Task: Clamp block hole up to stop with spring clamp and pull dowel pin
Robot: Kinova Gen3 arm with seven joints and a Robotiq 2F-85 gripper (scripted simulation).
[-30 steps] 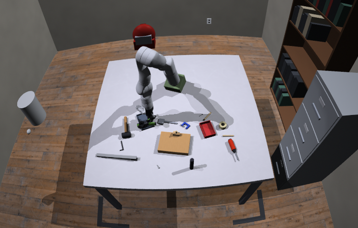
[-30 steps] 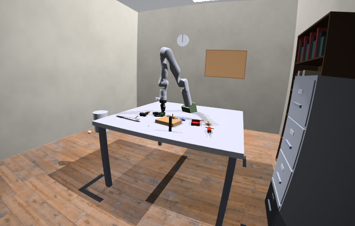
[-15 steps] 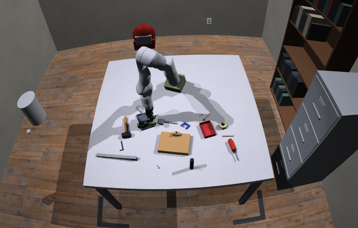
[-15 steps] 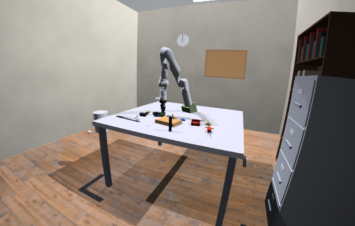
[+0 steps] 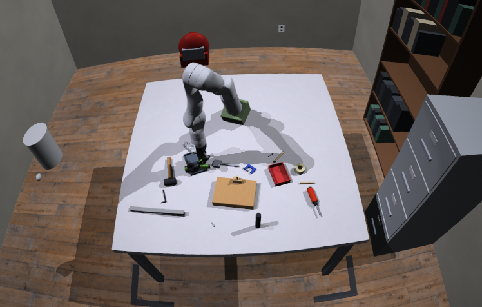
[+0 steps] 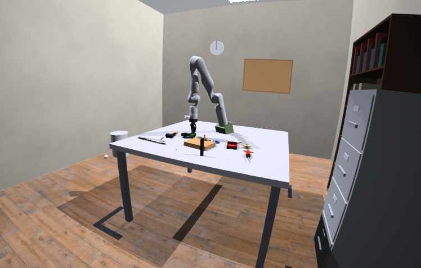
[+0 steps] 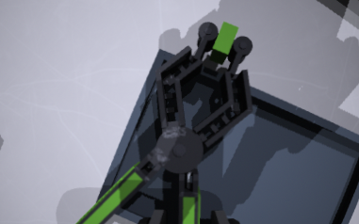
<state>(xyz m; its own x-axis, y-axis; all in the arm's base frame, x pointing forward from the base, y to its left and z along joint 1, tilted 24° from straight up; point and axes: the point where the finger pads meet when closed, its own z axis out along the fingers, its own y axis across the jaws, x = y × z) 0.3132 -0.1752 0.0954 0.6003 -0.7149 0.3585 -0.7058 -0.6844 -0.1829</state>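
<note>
My hand is 40 mm to the left of the dark grey tray, 30 mm above it and 10 mm past it. From my hand the other things lie so: round dowel pin: 180 mm to the left, 150 mm ahead, 20 mm above; then grey t-shaped tool: 110 mm to the left, 30 mm below, 20 mm ahead; then wooden block: 180 mm to the left, 150 mm ahead, 10 mm above.
</note>
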